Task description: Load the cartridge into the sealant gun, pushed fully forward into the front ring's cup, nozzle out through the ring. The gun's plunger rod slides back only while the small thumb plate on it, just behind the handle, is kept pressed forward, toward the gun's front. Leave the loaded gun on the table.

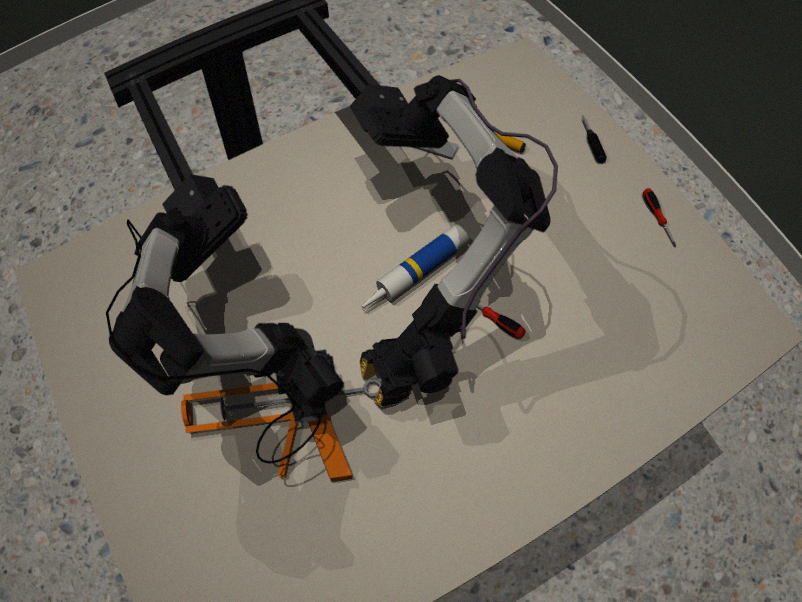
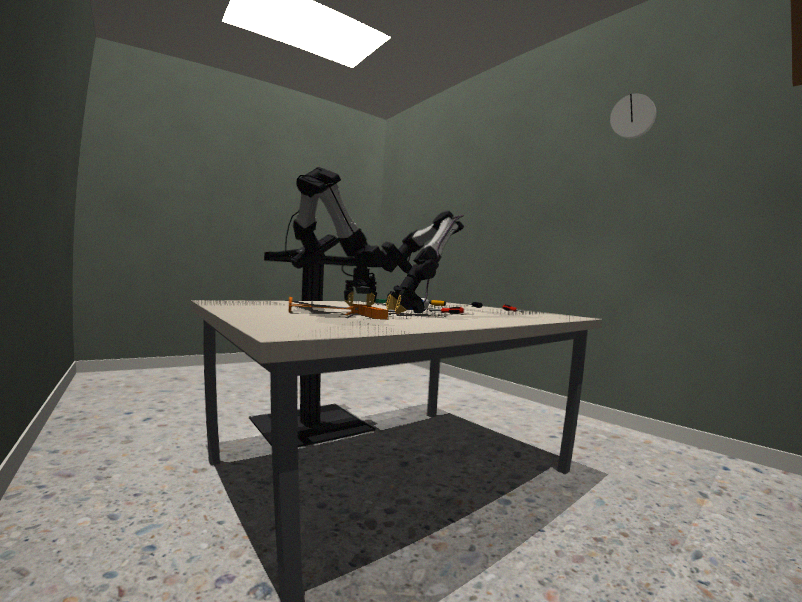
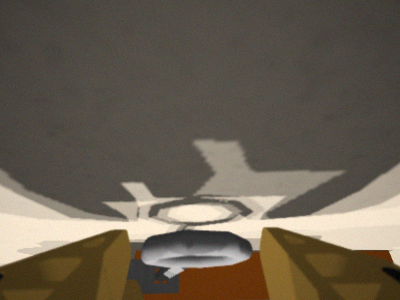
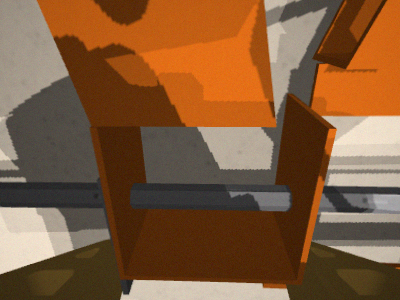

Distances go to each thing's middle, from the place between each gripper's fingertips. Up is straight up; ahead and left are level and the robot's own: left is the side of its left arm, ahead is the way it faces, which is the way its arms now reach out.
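Measured from the plunger rod (image 3: 176, 251), my left gripper (image 1: 370, 389) is 130 mm to the left of it and 60 mm past it. The cartridge (image 1: 413, 269) is 210 mm to the left of my left hand, 170 mm behind it and 10 mm above it.
My right hand, for its part, is 30 mm to the left of the rod, 10 mm short of it and 10 mm above it. Counted from my right hand, the cartridge is 310 mm to the left and 100 mm behind.
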